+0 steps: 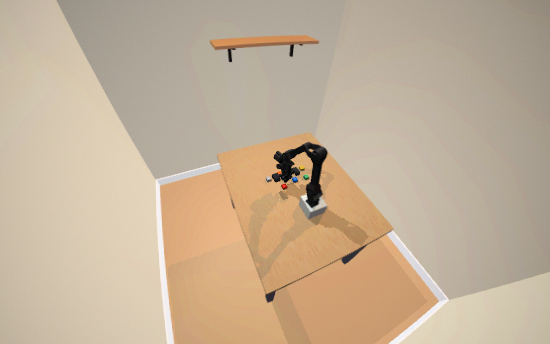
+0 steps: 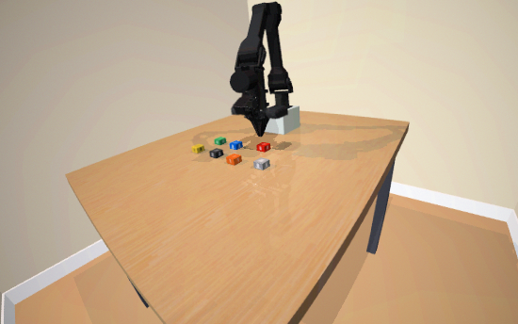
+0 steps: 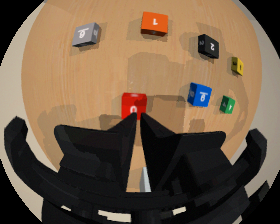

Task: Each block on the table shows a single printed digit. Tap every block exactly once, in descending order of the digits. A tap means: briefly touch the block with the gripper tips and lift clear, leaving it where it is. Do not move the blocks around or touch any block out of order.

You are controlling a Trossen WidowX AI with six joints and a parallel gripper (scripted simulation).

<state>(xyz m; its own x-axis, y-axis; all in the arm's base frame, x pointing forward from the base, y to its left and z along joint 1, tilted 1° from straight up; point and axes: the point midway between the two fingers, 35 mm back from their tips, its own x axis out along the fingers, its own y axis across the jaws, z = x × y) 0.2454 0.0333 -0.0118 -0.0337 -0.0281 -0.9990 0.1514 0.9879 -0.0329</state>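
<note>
My gripper tip is 40 mm above the red block and 10 mm to the right of it. From my gripper tip the other things lie so: blue block 100 mm to the right, 40 mm below, 10 mm ahead; orange block 110 mm ahead, 40 mm below, 30 mm to the right; grey block 110 mm ahead, 70 mm to the left, 40 mm below.
</note>
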